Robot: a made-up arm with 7 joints. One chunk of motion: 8 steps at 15 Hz.
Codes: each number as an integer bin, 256 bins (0 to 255) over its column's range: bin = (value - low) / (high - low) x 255, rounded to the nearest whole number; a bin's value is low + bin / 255 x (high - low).
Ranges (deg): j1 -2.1..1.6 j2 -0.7..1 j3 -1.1..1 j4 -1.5..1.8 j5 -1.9..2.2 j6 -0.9..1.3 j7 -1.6..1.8
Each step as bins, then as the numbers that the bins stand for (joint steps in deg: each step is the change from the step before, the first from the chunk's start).
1 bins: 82 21 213 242 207 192 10
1 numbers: -0.910 -0.560 0.654 1.632 1.428 0.756 -1.467
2 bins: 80 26 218 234 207 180 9
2 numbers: -0.939 -0.527 0.695 1.528 1.428 0.653 -1.480
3 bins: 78 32 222 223 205 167 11
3 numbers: -0.968 -0.487 0.728 1.386 1.396 0.541 -1.453
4 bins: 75 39 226 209 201 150 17
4 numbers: -1.012 -0.440 0.761 1.205 1.332 0.394 -1.373
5 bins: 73 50 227 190 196 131 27
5 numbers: -1.041 -0.367 0.769 0.959 1.251 0.230 -1.240
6 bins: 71 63 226 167 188 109 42
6 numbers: -1.070 -0.280 0.761 0.661 1.123 0.040 -1.040
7 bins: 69 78 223 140 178 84 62
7 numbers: -1.099 -0.180 0.736 0.312 0.962 -0.175 -0.773
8 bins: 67 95 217 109 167 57 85
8 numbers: -1.128 -0.067 0.687 -0.089 0.785 -0.408 -0.467
